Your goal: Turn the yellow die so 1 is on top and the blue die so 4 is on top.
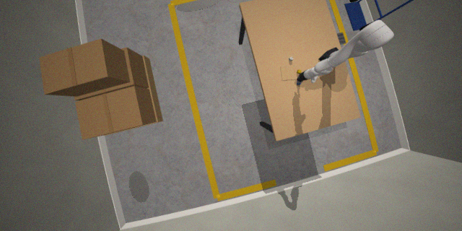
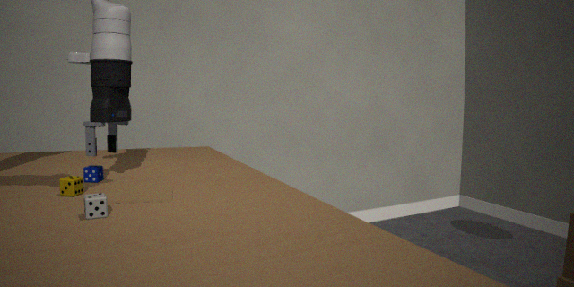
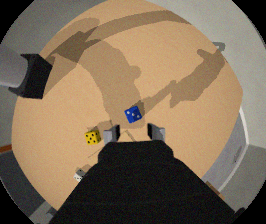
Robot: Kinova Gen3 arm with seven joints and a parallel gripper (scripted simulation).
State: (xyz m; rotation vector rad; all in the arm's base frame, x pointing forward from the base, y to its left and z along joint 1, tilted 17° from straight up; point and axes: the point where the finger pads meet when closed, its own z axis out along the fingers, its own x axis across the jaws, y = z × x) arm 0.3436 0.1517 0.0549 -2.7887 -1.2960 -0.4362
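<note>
The yellow die lies 90 mm to the right of my hand, 60 mm below it and 40 mm behind it. Also, from my hand: white die (230 mm to the right, 60 mm below, 10 mm ahead); tan mat (100 mm to the right, 70 mm below, 60 mm ahead); blue die (60 mm below, 20 mm to the left, 20 mm behind).
</note>
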